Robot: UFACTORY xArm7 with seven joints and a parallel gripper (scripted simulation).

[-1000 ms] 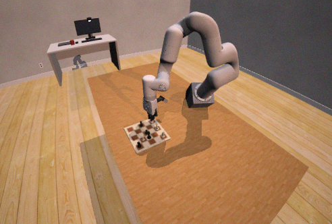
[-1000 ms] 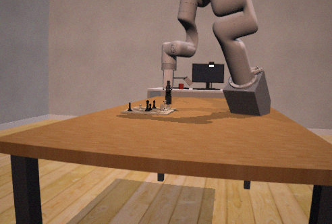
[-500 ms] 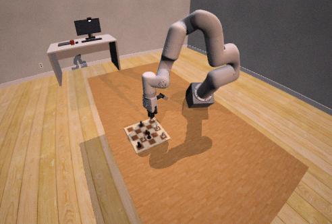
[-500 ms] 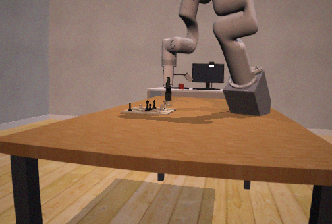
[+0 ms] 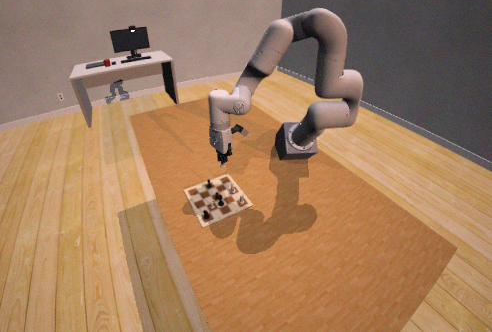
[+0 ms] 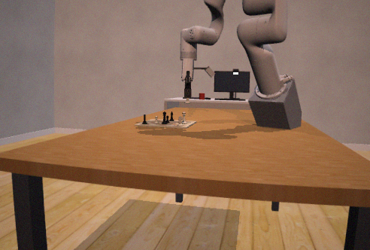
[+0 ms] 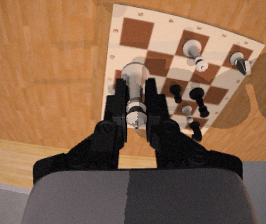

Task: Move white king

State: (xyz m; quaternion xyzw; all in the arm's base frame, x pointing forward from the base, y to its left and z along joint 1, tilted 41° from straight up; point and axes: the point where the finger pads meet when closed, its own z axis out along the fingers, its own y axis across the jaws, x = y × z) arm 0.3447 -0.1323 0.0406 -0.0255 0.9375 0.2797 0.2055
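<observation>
Right now my hand is 150 mm to the right of the black piece, 150 mm short of it and 110 mm above it. From my hand the other things lie so: white king 10 mm below; chessboard 130 mm below, 80 mm to the left, 70 mm ahead; white pawn 120 mm below, 110 mm to the left, 110 mm ahead.
</observation>
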